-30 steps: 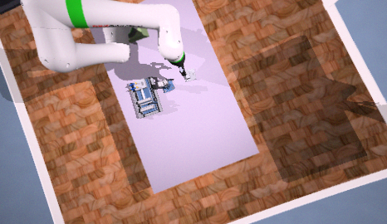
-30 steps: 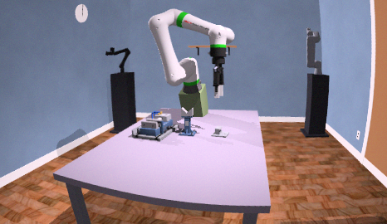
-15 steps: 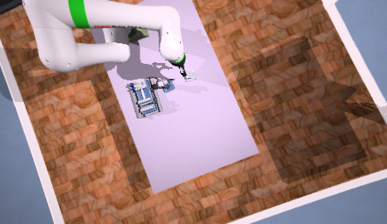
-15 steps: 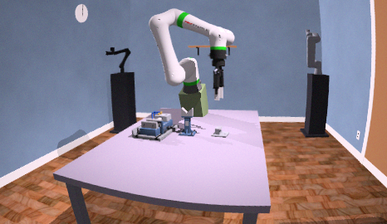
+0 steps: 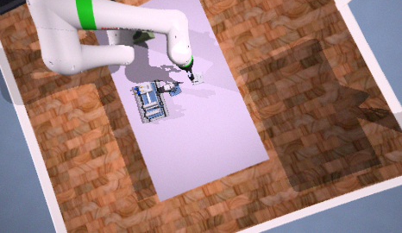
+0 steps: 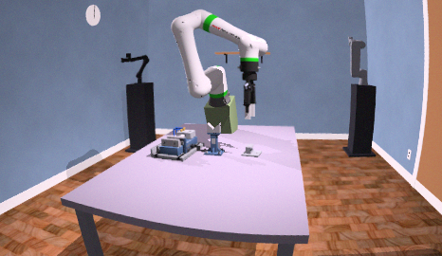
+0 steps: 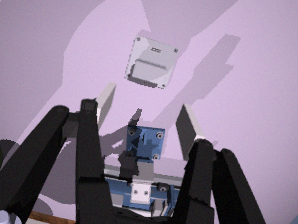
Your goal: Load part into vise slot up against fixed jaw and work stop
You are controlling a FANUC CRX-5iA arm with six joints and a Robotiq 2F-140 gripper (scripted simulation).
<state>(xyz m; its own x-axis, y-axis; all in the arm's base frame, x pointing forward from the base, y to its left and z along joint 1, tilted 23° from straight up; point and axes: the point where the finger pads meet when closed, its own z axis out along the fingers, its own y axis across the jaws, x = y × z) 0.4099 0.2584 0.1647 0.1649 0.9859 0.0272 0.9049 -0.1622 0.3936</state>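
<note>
My gripper is now 1 cm to the right of the part and 19 cm above it. The rest, counted from my hand: air cylinder rod (1 cm ahead, 38 cm to the right, 14 cm below).
</note>
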